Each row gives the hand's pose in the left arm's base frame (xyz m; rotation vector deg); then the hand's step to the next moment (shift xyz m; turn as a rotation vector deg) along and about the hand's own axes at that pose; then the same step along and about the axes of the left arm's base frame.
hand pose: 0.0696 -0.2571 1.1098 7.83 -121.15 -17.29
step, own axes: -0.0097 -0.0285 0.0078 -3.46 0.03 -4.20
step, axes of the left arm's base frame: -0.0020 -0.0241 -0.0195 5.40 0.10 -0.69
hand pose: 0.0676 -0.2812 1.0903 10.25 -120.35 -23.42
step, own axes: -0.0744 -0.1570 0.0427 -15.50 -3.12 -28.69
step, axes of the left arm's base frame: -0.0016 -0.1160 -0.1362 32.41 -4.74 0.59
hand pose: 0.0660 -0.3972 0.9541 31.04 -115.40 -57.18
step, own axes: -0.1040 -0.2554 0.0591 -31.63 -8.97 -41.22
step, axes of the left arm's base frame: 0.0187 -0.0565 -0.2757 52.13 -3.30 -7.19
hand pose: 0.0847 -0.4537 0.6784 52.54 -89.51 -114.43
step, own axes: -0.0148 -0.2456 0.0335 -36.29 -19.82 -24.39
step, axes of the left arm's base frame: -0.0006 0.0975 -0.2284 43.65 14.07 -14.20
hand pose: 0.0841 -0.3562 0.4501 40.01 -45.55 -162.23
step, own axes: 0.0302 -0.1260 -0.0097 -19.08 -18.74 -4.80
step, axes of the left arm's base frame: -0.0210 0.0962 -0.0847 19.32 18.23 -5.71
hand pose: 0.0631 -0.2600 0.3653 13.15 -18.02 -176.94
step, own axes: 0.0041 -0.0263 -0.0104 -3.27 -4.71 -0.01
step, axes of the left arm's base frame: -0.0029 0.0235 -0.0160 3.17 4.75 -0.50
